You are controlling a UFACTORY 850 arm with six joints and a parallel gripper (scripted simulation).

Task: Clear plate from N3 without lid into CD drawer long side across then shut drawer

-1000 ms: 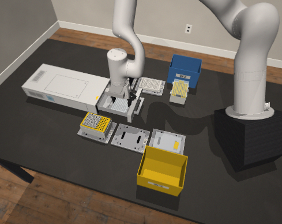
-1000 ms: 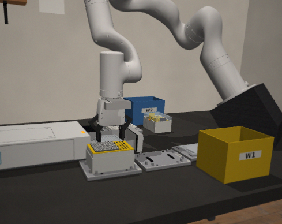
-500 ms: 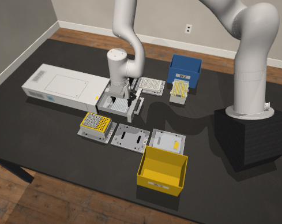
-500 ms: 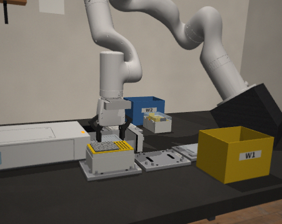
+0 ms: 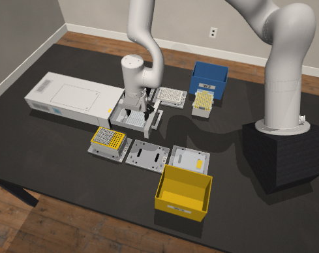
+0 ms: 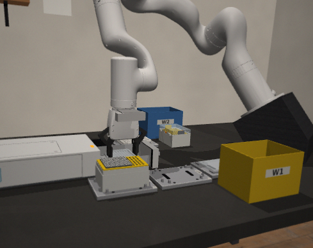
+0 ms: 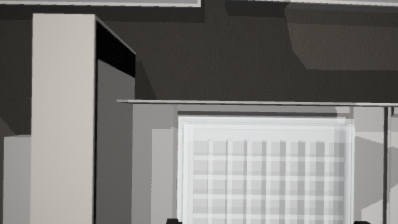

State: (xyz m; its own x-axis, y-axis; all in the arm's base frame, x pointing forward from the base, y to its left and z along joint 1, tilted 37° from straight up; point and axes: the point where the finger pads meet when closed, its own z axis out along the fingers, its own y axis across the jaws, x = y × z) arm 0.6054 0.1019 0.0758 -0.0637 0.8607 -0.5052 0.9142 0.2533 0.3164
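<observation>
Now: the clear well plate 1 cm below my hand. From my hand the other things lie so: white cooler CD (18 cm ahead, 1 cm to the left, 1 cm above); drawer (4 cm ahead); yellow-topped tip rack (4 cm ahead, 18 cm to the left, 2 cm above).
</observation>
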